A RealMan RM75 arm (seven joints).
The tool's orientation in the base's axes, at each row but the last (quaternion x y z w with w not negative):
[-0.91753 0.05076 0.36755 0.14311]
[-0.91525 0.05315 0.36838 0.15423]
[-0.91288 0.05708 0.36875 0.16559]
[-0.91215 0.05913 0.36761 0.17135]
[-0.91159 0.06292 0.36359 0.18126]
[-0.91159 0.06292 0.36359 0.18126]
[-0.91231 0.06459 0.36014 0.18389]
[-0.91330 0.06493 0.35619 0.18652]
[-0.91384 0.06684 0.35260 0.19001]
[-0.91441 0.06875 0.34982 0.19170]
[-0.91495 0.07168 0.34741 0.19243]
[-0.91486 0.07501 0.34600 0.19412]
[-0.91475 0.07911 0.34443 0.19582]
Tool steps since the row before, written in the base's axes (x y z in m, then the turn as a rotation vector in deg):
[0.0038 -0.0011 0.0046 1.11 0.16 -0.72]
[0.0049 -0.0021 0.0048 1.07 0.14 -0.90]
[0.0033 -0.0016 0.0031 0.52 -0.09 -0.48]
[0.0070 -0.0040 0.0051 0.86 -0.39 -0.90]
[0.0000 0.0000 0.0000 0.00 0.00 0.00]
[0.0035 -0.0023 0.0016 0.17 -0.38 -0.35]
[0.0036 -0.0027 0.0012 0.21 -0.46 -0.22]
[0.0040 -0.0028 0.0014 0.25 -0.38 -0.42]
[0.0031 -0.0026 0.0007 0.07 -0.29 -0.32]
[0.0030 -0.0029 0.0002 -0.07 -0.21 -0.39]
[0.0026 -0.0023 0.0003 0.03 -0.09 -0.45]
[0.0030 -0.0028 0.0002 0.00 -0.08 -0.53]
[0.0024 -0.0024 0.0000 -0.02 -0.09 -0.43]
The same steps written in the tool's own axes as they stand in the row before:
[-0.0004 -0.0007 -0.0060 1.30 -0.21 -0.19]
[0.0002 -0.0002 -0.0072 1.40 -0.14 -0.05]
[0.0002 -0.0001 -0.0048 0.71 0.09 -0.05]
[0.0015 0.0007 -0.0094 1.24 0.41 -0.09]
[0.0000 0.0000 0.0000 0.00 0.00 0.00]
[0.0014 0.0008 -0.0042 0.36 0.41 -0.02]
[0.0018 0.0012 -0.0041 0.30 0.44 -0.16]
[0.0020 0.0012 -0.0045 0.46 0.41 -0.02]
[0.0018 0.0014 -0.0034 0.26 0.34 0.06]
[0.0021 0.0018 -0.0031 0.21 0.33 0.23]
[0.0017 0.0013 -0.0027 0.32 0.21 0.25]
[0.0021 0.0017 -0.0031 0.35 0.23 0.33]
[0.0018 0.0015 -0.0024 0.27 0.22 0.27]

